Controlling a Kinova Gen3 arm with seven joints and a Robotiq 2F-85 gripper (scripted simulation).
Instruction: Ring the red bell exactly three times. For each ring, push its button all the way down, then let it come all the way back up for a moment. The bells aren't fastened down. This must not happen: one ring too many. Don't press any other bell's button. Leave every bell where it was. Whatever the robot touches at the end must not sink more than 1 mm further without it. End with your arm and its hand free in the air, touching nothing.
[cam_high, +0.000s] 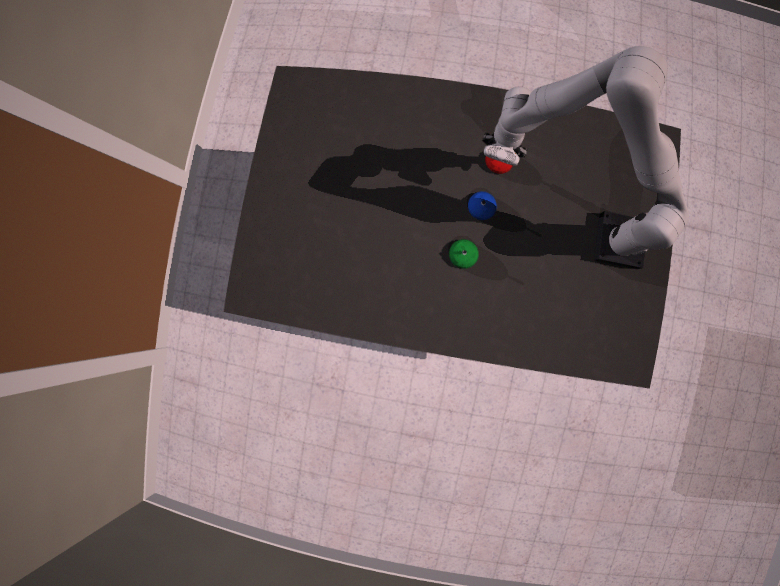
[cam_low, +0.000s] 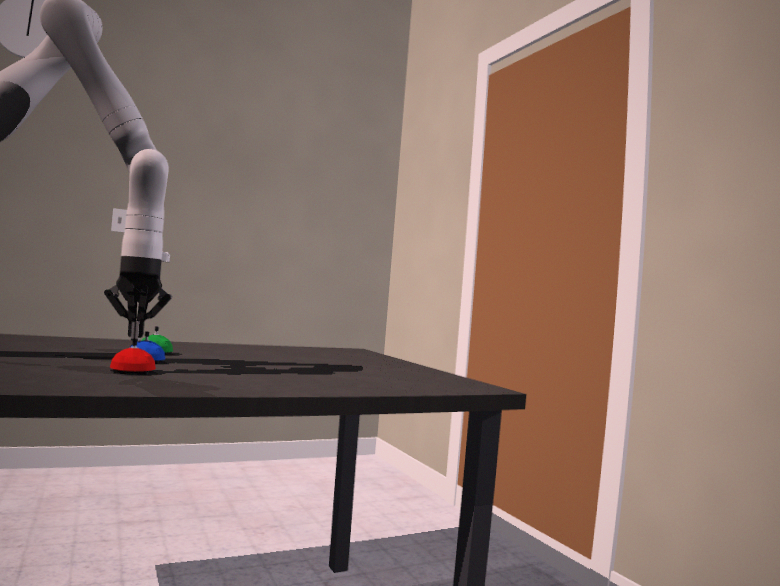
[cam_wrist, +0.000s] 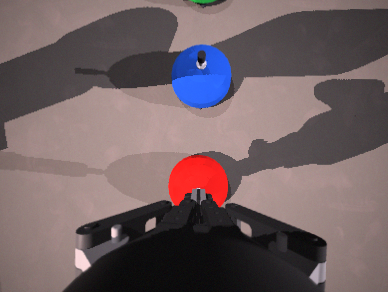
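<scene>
Now: the red bell 40 mm below my hand. Round my hand: blue bell 10 mm ahead, 150 mm to the left, 40 mm below; green bell 20 mm ahead, 300 mm to the left, 40 mm below.
</scene>
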